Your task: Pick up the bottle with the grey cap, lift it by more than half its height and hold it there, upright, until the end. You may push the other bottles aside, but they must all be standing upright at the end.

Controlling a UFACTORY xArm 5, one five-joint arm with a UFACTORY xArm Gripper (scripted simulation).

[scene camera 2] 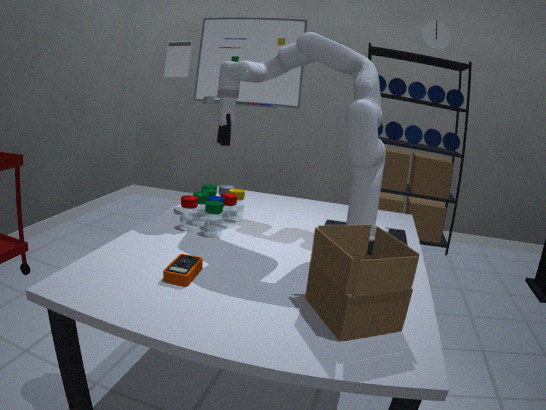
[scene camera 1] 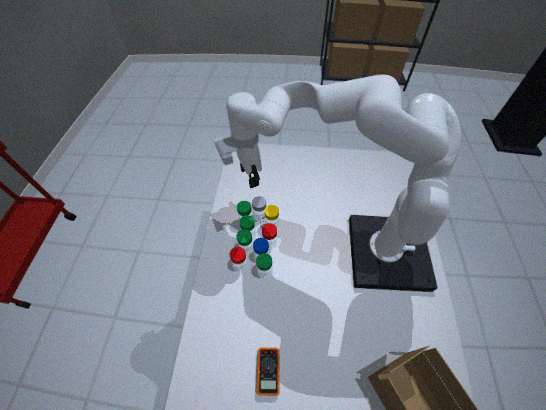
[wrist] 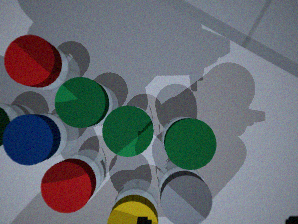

Scene:
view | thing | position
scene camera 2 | my gripper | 223, 144
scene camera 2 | cardboard box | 382, 295
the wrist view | green-capped bottle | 190, 143
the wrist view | blue-capped bottle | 38, 137
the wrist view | red-capped bottle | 69, 184
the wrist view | green-capped bottle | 127, 131

